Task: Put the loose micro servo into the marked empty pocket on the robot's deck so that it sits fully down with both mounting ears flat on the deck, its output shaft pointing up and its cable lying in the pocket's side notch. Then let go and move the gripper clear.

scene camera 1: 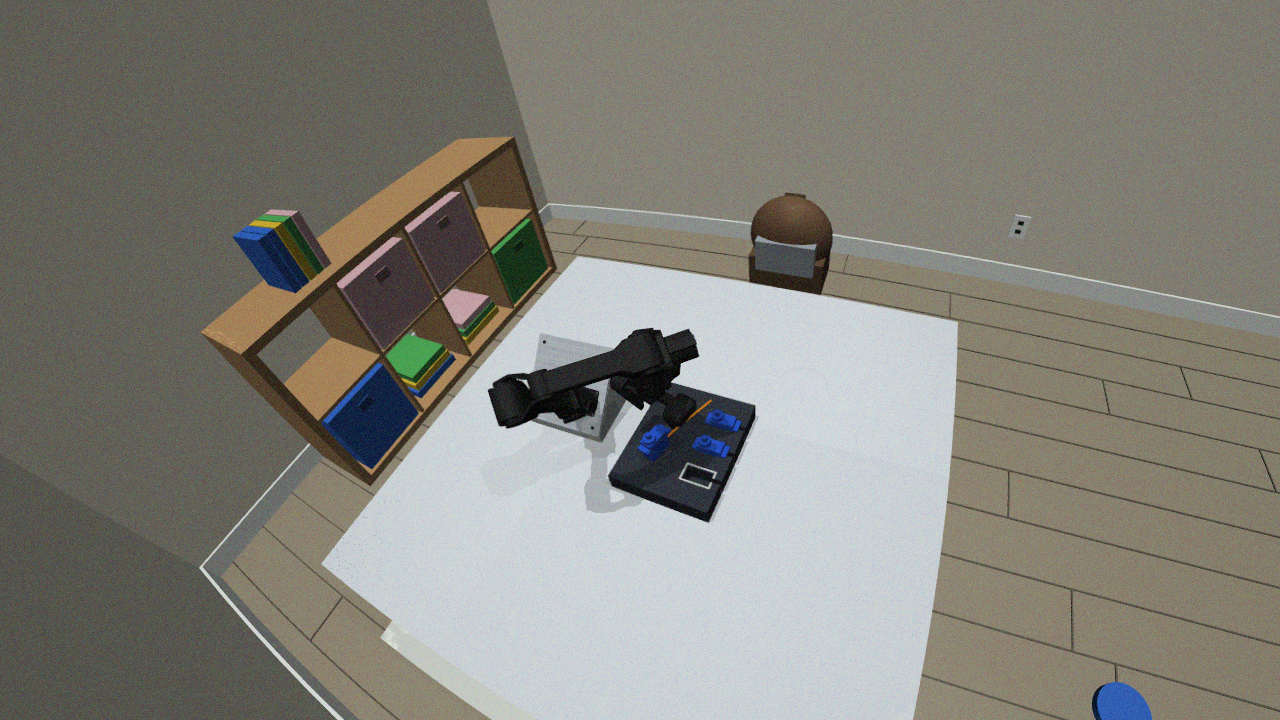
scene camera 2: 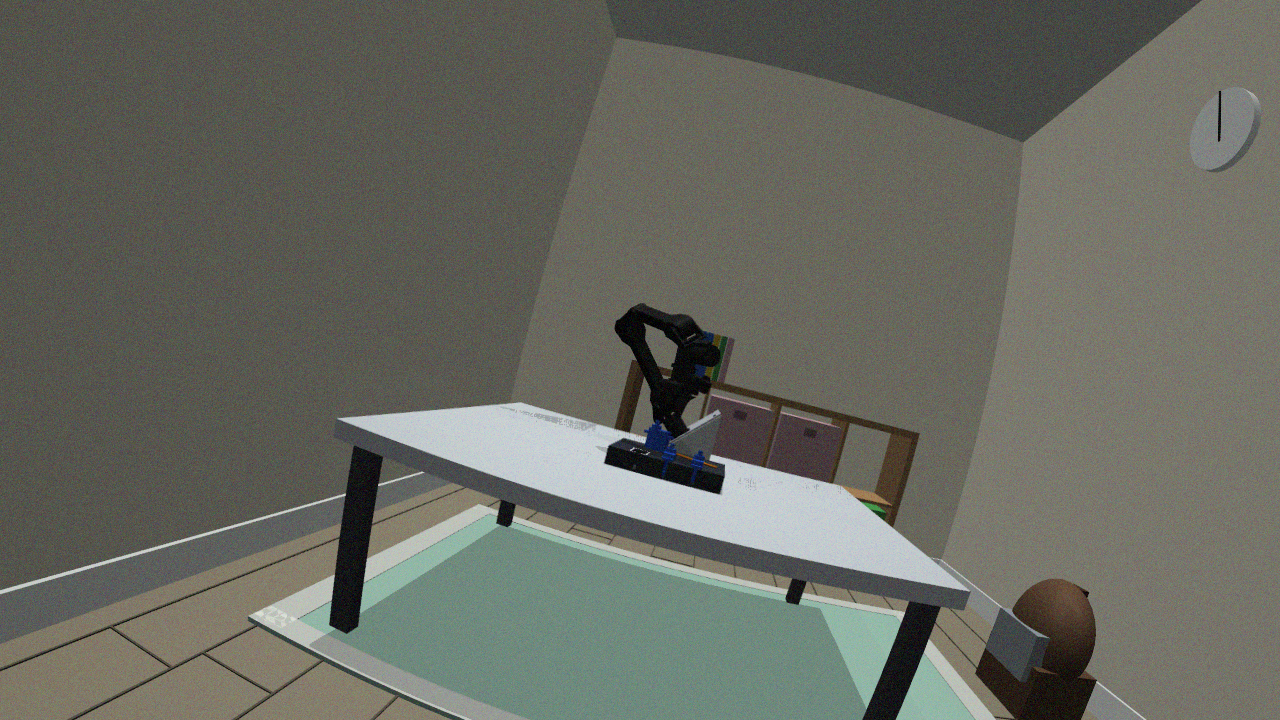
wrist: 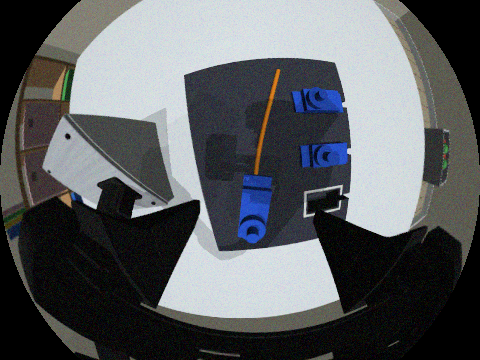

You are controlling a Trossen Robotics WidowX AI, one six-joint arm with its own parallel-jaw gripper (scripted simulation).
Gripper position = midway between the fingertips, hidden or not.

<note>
My gripper [scene camera 1: 658,418] is open, holding nothing. I also see a blue micro servo [scene camera 1: 654,443] and a dark deck [scene camera 1: 656,481].
The blue micro servo also shows in the wrist view [wrist: 257,191]. My gripper is seen too in scene camera 2 [scene camera 2: 672,418] and in the wrist view [wrist: 259,212].
</note>
